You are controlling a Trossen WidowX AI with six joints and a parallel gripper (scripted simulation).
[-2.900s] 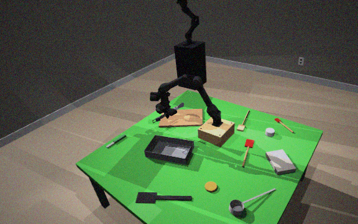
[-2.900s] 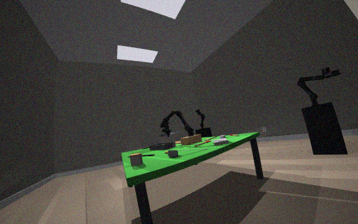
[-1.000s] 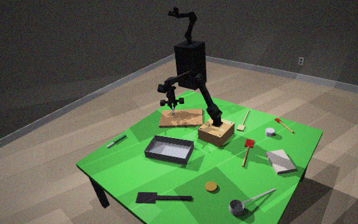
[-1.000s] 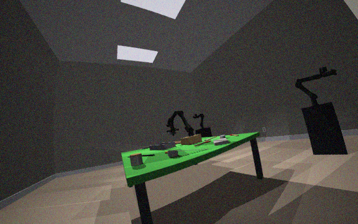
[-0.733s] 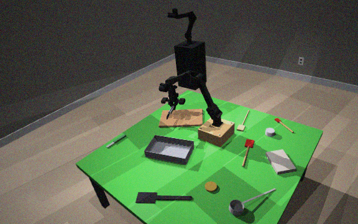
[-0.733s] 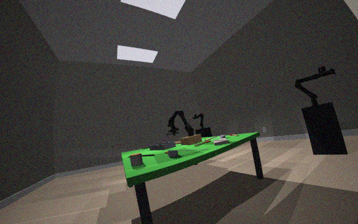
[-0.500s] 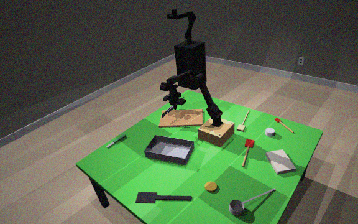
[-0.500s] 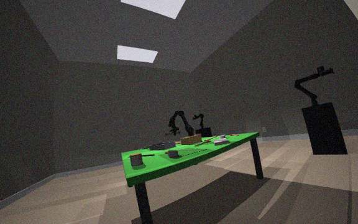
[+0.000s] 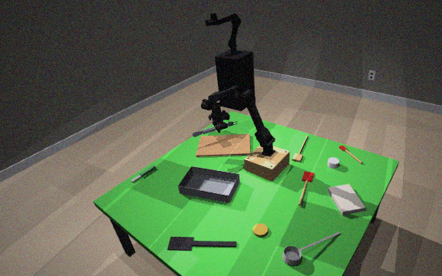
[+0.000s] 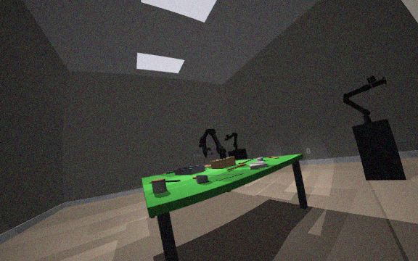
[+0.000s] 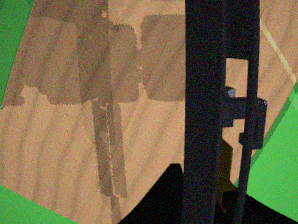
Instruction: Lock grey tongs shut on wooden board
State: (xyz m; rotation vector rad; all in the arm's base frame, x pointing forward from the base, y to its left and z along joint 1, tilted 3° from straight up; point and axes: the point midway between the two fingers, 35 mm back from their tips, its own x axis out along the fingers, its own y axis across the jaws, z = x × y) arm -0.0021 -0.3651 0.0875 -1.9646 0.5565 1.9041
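Now: gripper tip 12 cm above the wooden board and 3 cm past it. The rest, counted from my gripper tip: brown puck (59 cm to the left, 47 cm ahead, 12 cm below); then red spatula (64 cm to the left, 12 cm below, 7 cm ahead); then dark roasting tin (35 cm ahead, 18 cm to the left, 10 cm below).
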